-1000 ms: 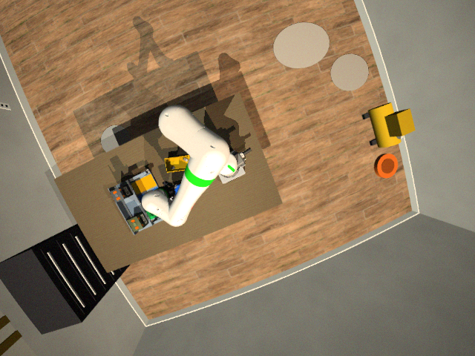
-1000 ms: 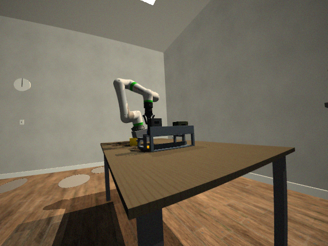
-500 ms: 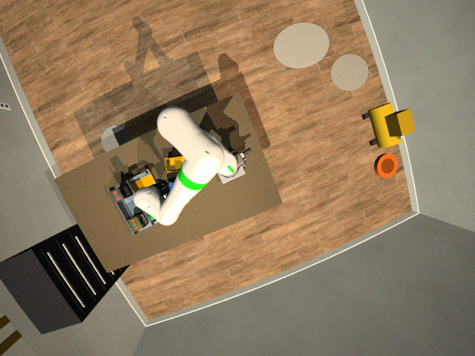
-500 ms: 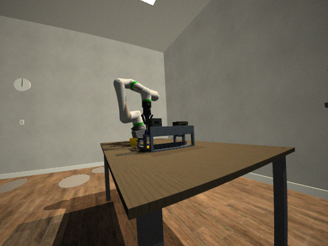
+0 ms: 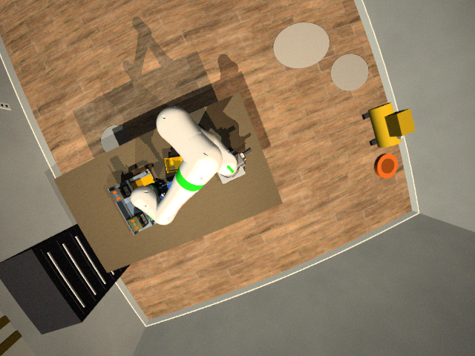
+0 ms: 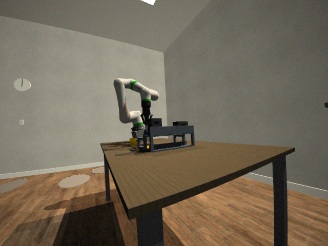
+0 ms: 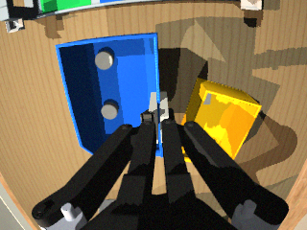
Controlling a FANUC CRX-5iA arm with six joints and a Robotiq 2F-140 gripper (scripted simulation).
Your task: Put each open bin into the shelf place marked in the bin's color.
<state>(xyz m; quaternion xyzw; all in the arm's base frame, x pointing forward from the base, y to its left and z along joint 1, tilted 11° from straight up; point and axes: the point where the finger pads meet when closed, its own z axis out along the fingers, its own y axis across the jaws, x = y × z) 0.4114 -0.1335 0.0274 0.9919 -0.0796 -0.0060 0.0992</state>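
Right now the blue bin is 50 mm to the left of my hand and 40 mm below it. From my hand the other things lie so: yellow bin 110 mm behind, 80 mm to the right, 120 mm below; blue mark 230 mm ahead, 10 mm to the left, 160 mm below; yellow mark 220 mm ahead, 100 mm to the right, 160 mm below.
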